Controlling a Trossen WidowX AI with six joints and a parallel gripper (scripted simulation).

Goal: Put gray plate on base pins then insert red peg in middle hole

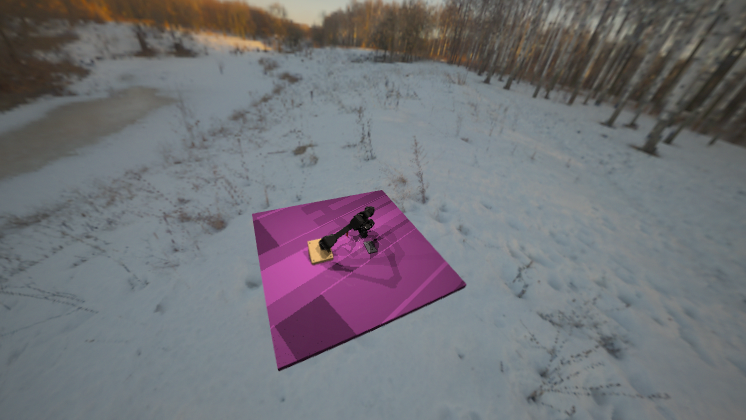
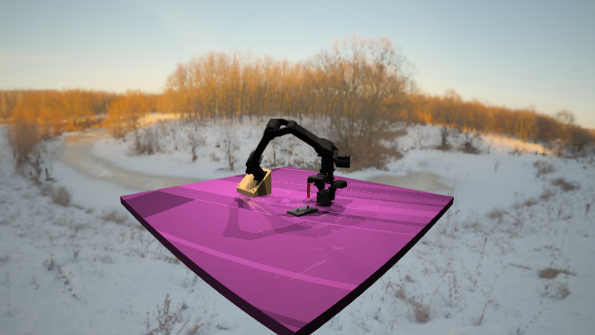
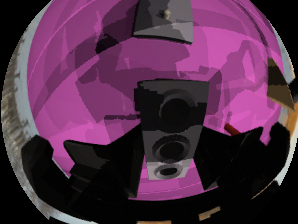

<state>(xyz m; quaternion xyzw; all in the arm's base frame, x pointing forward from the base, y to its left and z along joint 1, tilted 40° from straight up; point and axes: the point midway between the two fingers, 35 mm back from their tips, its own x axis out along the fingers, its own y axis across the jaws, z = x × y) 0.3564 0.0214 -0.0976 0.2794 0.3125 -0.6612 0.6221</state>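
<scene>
The dark flat base is 160 mm to the right of my gripper tip, 10 mm below it and 10 mm behind it. Also, from my gripper tip: gray plate 30 mm above; then red peg 130 mm behind, 30 mm to the left, 20 mm above.
</scene>
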